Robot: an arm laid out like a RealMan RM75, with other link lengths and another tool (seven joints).
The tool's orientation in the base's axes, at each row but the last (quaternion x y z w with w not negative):
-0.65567, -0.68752, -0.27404, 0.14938
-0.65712, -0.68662, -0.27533, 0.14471
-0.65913, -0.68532, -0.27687, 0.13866
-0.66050, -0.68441, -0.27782, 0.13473
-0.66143, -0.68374, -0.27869, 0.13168
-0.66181, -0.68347, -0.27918, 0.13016
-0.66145, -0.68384, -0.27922, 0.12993
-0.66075, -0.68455, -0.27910, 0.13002
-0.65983, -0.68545, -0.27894, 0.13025
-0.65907, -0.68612, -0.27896, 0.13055
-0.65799, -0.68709, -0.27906, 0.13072
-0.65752, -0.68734, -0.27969, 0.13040
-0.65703, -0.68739, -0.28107, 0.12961
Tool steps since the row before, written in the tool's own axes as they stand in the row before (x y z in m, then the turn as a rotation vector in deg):
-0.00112, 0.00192, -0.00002, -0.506, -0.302, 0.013
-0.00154, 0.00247, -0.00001, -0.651, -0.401, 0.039
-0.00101, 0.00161, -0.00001, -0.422, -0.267, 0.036
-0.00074, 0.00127, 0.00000, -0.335, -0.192, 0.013
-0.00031, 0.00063, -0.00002, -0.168, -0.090, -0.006
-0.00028, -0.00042, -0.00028, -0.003, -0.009, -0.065
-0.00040, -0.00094, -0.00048, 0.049, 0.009, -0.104
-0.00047, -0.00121, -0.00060, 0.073, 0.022, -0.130
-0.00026, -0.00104, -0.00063, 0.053, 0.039, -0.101
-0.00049, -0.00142, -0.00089, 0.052, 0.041, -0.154
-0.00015, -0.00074, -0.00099, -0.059, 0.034, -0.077
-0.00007, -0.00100, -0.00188, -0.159, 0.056, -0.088
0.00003, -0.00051, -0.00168, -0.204, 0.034, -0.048
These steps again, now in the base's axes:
0.00199, -0.00095, -0.00027, -0.247, -0.404, -0.351
0.00257, -0.00131, -0.00039, -0.326, -0.507, -0.472
0.00167, -0.00088, -0.00024, -0.216, -0.323, -0.316
0.00131, -0.00065, -0.00015, -0.155, -0.265, -0.234
0.00064, -0.00029, -0.00002, -0.074, -0.140, -0.106
-0.00044, -0.00037, -0.00001, -0.021, -0.038, 0.049
-0.00097, -0.00057, -0.00003, -0.016, -0.017, 0.113
-0.00125, -0.00069, -0.00003, -0.010, -0.012, 0.150
-0.00111, -0.00054, 0.00015, 0.014, -0.013, 0.119
-0.00151, -0.00087, 0.00015, 0.006, -0.043, 0.162
-0.00089, -0.00066, 0.00056, 0.025, -0.093, 0.037
-0.00132, -0.00108, 0.00127, 0.054, -0.182, -0.004
-0.00082, -0.00090, 0.00126, 0.045, -0.197, -0.066

